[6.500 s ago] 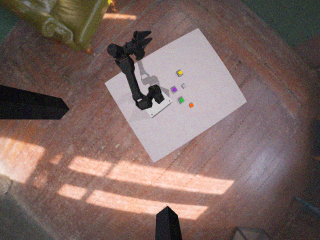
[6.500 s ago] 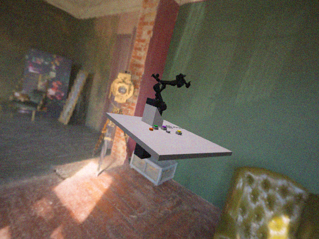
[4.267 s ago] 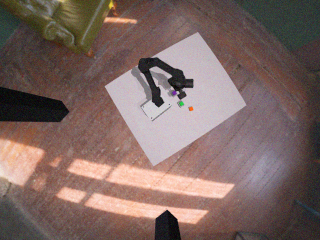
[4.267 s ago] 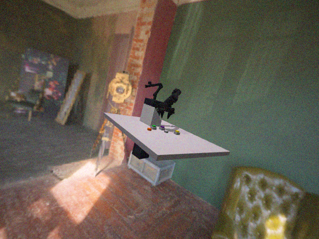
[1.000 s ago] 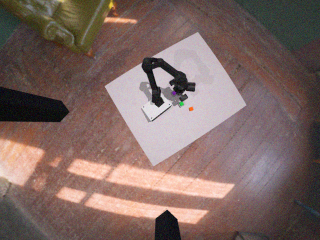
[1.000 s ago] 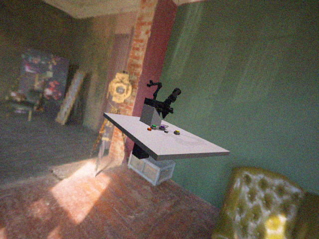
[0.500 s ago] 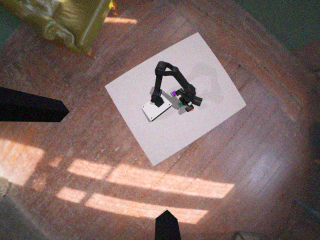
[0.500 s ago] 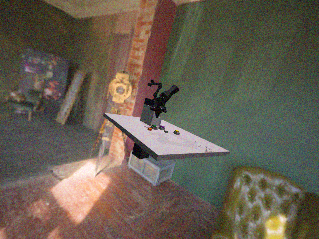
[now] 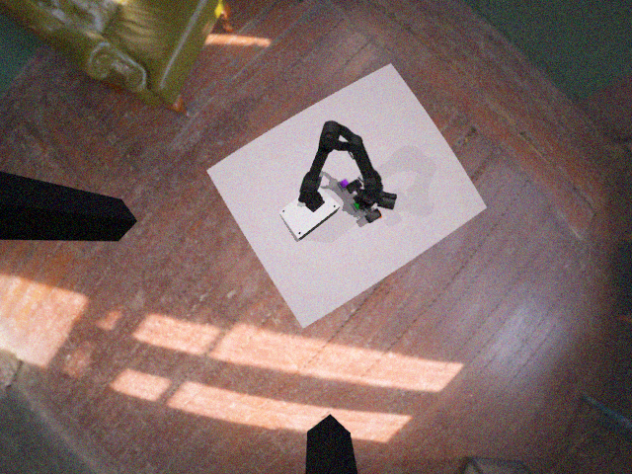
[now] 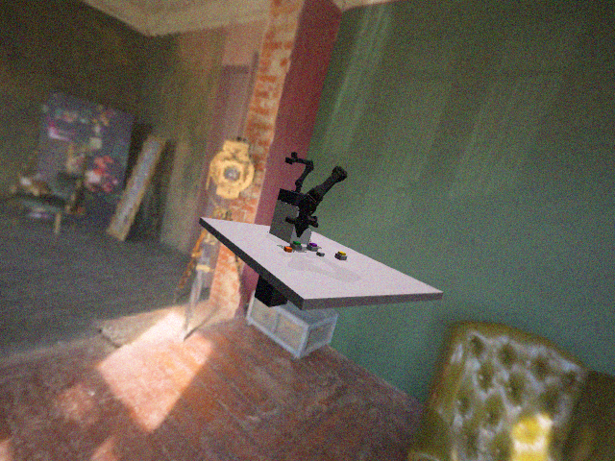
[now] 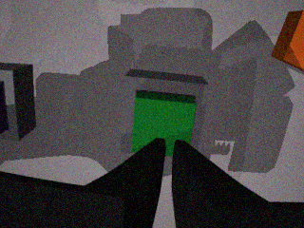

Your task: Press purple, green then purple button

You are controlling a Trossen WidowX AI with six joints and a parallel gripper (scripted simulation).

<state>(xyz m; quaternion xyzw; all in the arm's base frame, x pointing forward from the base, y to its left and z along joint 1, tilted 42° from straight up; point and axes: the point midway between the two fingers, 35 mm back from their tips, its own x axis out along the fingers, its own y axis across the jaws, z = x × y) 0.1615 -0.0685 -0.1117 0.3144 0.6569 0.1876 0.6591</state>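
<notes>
My gripper tip is 3 cm above the green button. Also, from my gripper tip: grey block (11 cm ahead, 9 cm to the left, 6 cm below); then orange block (9 cm to the right, 6 cm below, 4 cm ahead); then purple button (12 cm to the left, 3 cm below, 2 cm ahead).
</notes>
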